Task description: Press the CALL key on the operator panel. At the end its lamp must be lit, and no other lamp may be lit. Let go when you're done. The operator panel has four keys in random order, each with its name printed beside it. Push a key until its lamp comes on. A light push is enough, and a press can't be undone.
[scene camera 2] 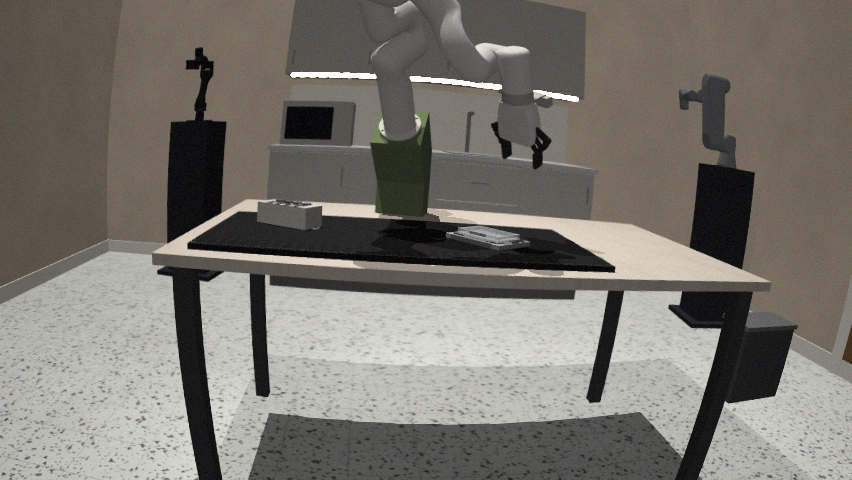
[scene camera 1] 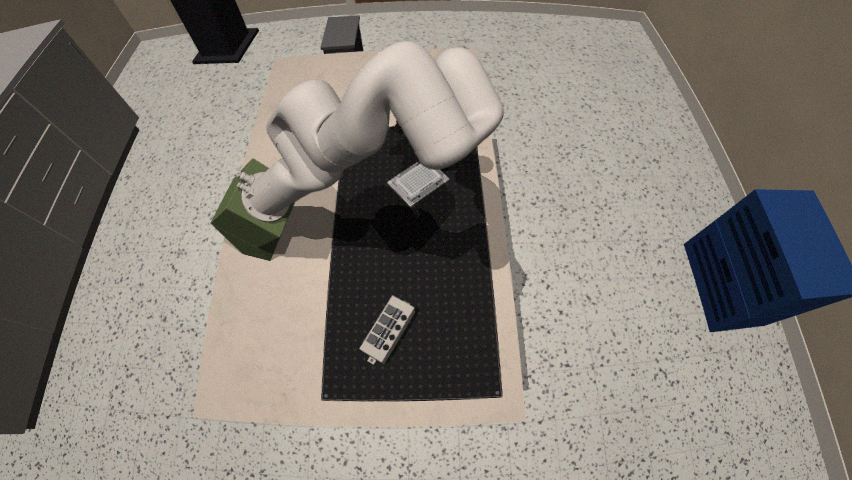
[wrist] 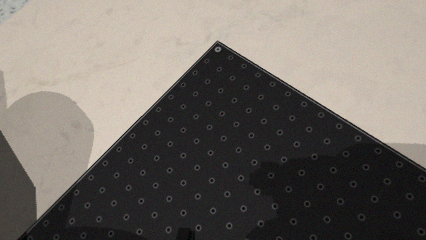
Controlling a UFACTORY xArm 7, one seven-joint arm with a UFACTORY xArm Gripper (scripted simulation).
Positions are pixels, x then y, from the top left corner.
Scene:
A flat white well plate (scene camera 1: 419, 171): 1.21 m from the lens. An operator panel (scene camera 1: 386, 341): 0.97 m from the lens. The marked spots on the operator panel and the flat white well plate are 0.56 m apart.

